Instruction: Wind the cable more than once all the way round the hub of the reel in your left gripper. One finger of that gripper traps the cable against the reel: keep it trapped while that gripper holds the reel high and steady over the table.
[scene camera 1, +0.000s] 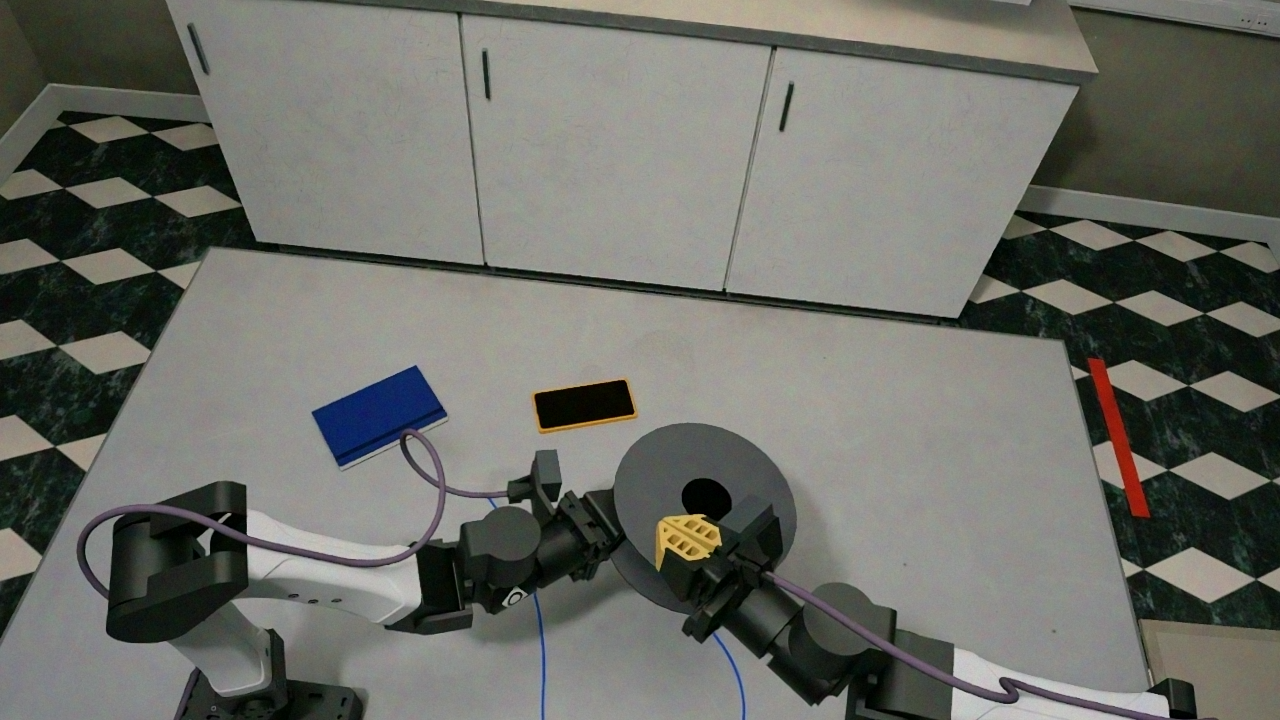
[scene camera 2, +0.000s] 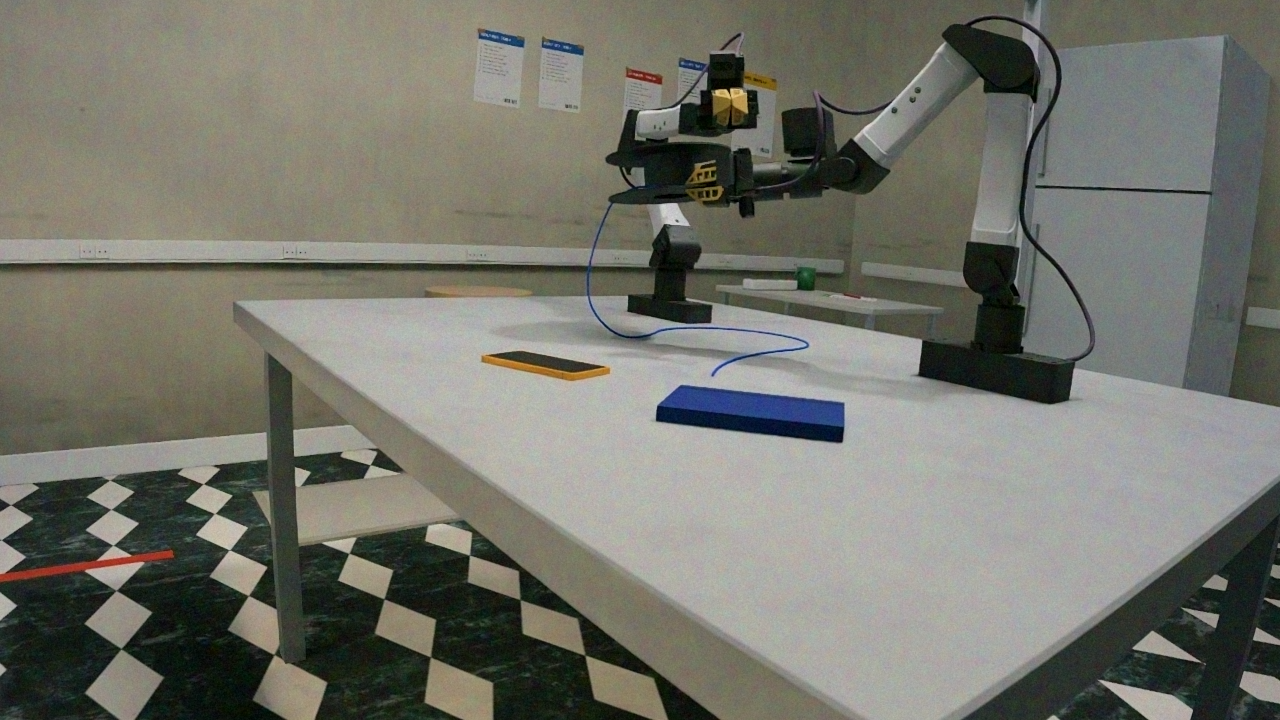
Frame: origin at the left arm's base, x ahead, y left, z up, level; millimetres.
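Where they show: left gripper, between the fingertips: (scene camera 2: 685, 188); right gripper, between the fingertips: (scene camera 1: 659, 523) (scene camera 2: 731, 101); left arm's base, origin of its link: (scene camera 1: 267, 709) (scene camera 2: 995, 357); right arm's base, origin of its link: (scene camera 2: 668, 304).
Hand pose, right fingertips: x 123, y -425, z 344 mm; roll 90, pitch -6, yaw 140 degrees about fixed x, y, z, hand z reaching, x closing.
Note:
Things, the pixels of their top centre, and the offset from my right fingertips. Level surfaces: height alone.
- dark grey reel, centre of its top: (scene camera 1: 704, 494) (scene camera 2: 671, 144) 77 mm ahead, 47 mm right, 75 mm down
- white table, height of its surface: 384 mm down
- orange-edged black phone, centre of its top: (scene camera 2: 544, 361) (scene camera 1: 584, 403) 380 mm ahead, 112 mm left, 376 mm down
- blue book, centre of its top: (scene camera 2: 755, 403) (scene camera 1: 379, 413) 319 mm ahead, 411 mm left, 369 mm down
The dark grey reel (scene camera 1: 646, 465) (scene camera 2: 664, 170) is held high over the table, its flanges roughly level. My left gripper (scene camera 1: 610, 523) (scene camera 2: 704, 181) is shut on the reel at its side; a yellow finger shows against the hub in scene camera 2. The thin blue cable (scene camera 1: 542, 644) (scene camera 2: 588, 268) hangs from the lower flange's left edge in scene camera 2 and curves over the table. Its part at the hub and trapping finger is hidden. My right gripper (scene camera 1: 687, 540) (scene camera 2: 729, 106) is above the reel, fingers together; no cable shows between them.
On the white table (scene camera 1: 895, 429) (scene camera 2: 939, 501) lie an orange-edged black phone (scene camera 1: 584, 405) (scene camera 2: 544, 364) and a blue book (scene camera 1: 380, 413) (scene camera 2: 750, 412). The phone lies near the reel in scene camera 1. Purple arm cables loop beside both arms. White cabinets (scene camera 1: 608, 143) stand beyond the table.

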